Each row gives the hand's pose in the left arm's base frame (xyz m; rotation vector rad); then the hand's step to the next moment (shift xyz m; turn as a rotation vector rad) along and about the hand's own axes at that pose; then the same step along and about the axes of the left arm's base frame.
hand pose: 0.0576 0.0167 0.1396 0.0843 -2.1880 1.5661
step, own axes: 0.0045 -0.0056 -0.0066 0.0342 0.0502 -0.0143
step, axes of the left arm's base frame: -0.0003 0.0050 0.0084 -0.0413 0.0379 -0.0275
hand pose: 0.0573 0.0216 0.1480 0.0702 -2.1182 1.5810
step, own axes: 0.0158 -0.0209 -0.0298 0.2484 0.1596 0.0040
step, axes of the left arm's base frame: 0.0034 0.0242 0.0312 -0.2713 0.1095 -0.0401
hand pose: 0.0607 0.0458 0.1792 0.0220 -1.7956 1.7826
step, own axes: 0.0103 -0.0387 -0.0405 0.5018 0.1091 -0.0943
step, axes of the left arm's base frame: 0.0237 0.0373 0.0359 -0.4188 0.2941 0.1034
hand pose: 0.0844 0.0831 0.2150 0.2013 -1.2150 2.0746
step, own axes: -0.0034 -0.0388 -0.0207 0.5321 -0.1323 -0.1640
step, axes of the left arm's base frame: 0.0319 0.0269 0.0143 -0.2704 0.4389 0.2484
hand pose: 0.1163 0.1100 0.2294 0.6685 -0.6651 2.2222
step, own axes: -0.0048 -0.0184 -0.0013 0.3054 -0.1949 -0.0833
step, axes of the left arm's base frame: 0.0163 0.0098 0.0008 -0.0637 0.3182 0.1813
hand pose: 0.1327 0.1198 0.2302 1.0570 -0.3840 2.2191
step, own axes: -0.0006 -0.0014 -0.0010 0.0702 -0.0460 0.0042
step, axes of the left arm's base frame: 0.0006 0.0013 -0.0011 -0.0002 0.0623 0.0564
